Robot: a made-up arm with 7 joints.
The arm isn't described. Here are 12 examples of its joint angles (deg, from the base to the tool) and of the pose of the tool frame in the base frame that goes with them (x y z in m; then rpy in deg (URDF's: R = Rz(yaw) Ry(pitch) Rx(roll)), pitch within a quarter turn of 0, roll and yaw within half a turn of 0).
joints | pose
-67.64 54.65 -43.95 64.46 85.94 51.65 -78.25 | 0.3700 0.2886 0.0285 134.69 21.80 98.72
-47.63 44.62 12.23 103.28 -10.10 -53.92 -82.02 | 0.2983 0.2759 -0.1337 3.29 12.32 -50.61
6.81 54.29 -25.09 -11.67 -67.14 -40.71 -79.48 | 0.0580 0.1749 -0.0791 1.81 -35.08 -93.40
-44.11 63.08 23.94 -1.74 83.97 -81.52 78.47 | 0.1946 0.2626 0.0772 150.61 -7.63 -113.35
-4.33 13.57 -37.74 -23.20 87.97 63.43 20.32 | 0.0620 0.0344 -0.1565 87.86 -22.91 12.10
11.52 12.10 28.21 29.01 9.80 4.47 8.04 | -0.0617 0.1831 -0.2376 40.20 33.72 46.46
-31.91 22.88 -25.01 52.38 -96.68 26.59 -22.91 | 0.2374 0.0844 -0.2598 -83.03 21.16 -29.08
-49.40 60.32 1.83 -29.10 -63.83 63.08 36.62 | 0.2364 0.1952 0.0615 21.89 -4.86 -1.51
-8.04 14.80 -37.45 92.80 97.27 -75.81 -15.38 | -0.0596 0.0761 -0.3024 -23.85 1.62 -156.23
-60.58 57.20 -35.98 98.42 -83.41 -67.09 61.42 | 0.2756 0.3061 -0.0147 -47.14 -29.19 136.36
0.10 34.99 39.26 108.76 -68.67 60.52 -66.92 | -0.0756 0.2344 -0.2615 -116.68 41.06 25.81
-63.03 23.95 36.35 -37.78 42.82 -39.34 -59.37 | 0.2545 0.0811 0.0710 132.31 -21.11 -48.60
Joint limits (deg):
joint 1: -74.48..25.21
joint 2: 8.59..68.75
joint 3: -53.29..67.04
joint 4: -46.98..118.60
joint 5: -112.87..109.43
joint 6: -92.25..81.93
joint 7: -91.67..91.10
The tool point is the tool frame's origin. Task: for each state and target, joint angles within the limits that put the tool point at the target. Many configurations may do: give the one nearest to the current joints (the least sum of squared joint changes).
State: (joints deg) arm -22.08 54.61 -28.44 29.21 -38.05 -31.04 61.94
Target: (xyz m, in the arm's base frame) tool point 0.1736 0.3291 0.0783
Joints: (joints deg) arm -32.78 68.75 22.61 24.67 -38.24 -33.98 52.16
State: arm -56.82 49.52 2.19 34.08 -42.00 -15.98 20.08
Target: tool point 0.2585 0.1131 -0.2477
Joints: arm -36.19 16.00 -3.29 63.49 -43.98 -5.73 8.80
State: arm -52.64 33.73 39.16 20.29 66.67 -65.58 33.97
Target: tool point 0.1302 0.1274 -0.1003
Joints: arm -22.89 17.34 34.81 -20.00 60.53 -70.39 29.84
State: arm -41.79 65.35 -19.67 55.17 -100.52 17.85 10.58
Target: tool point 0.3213 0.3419 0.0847
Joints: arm -67.70 68.75 -14.10 69.81 -99.69 11.02 -2.27
